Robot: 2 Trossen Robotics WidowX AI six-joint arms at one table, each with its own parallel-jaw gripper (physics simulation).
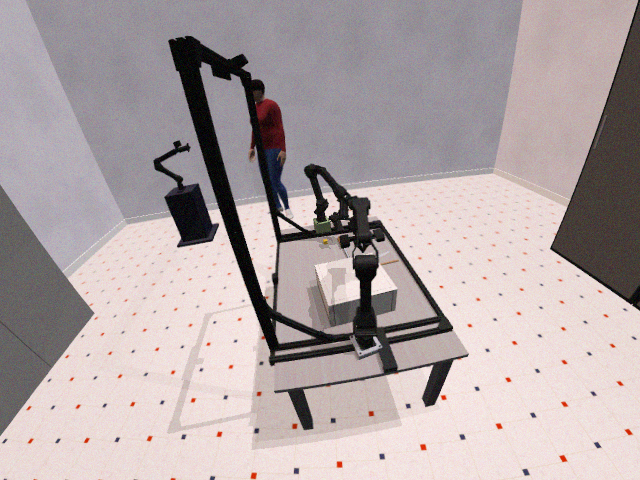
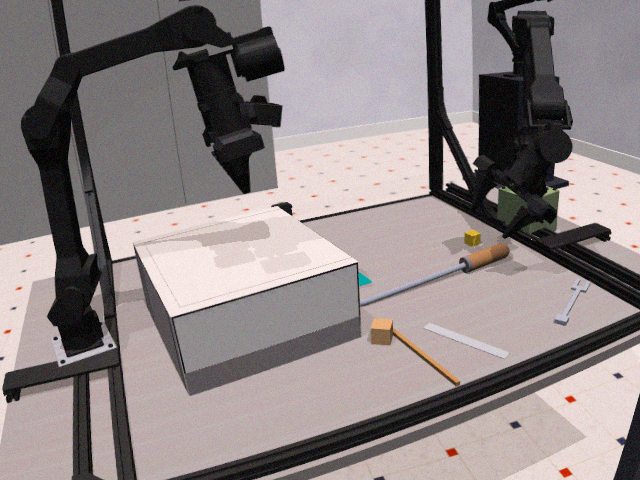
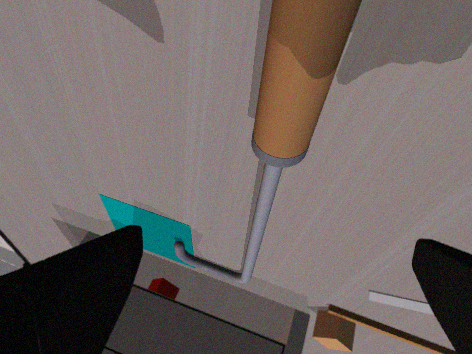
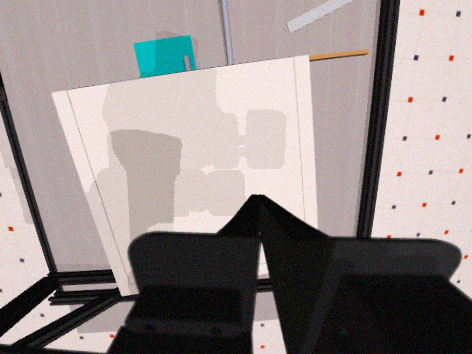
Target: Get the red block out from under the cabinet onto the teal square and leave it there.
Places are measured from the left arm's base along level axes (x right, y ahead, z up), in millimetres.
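Pixels of known places: left gripper, fingertip midpoint: [image 1: 343, 232] [image 2: 487, 223] [image 3: 277, 245]; right gripper, fingertip midpoint: [image 1: 362, 252] [image 2: 246, 192] [image 4: 256, 200]; left arm's base, link origin: [image 1: 321, 219]; right arm's base, link origin: [image 1: 365, 341] [image 2: 82, 342].
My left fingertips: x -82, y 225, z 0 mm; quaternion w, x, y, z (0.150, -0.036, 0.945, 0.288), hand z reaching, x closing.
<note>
Ahead of a thing's pixels: the offset from my left fingertips to its top centre. "pt": to the spot under its first point.
The red block {dx +164, dy +409, dz -66 mm} [image 3: 163, 288] lies in the gap under the white cabinet {dx +117, dy +460, dz +38 mm} [image 2: 261, 310] [image 1: 347, 286] [image 4: 270, 88], just inside its edge. The teal square {pt dx +157, dy +239, dz -98 mm} [image 3: 147, 228] [image 4: 164, 54] [image 2: 364, 279] lies on the table in front of that edge. A hook tool with a wooden handle [image 2: 485, 257] [image 3: 291, 88] and grey rod {pt dx +25, dy +118, dz -80 mm} [image 3: 260, 218] lies flat; its bent tip {pt dx +111, dy +238, dz -89 mm} [image 3: 180, 247] rests on the square's edge, apart from the block. My left gripper [image 2: 494, 219] is open and empty just above the handle's end. My right gripper [image 2: 242, 178] [image 4: 256, 200] is shut and empty, hanging above the cabinet top.
A yellow cube {dx +107, dy -71, dz -73 mm} [image 2: 472, 237] [image 1: 325, 241] sits near the handle. A wooden mallet {dx -69, dy +302, dz -68 mm} [image 2: 382, 330] [image 3: 333, 330] and a grey ruler {dx -154, dy +200, dz -97 mm} [image 2: 466, 340] [image 4: 319, 14] lie near the table's front rail. A green box [image 2: 513, 202] stands behind the left gripper. A person [image 1: 270, 138] stands behind the table.
</note>
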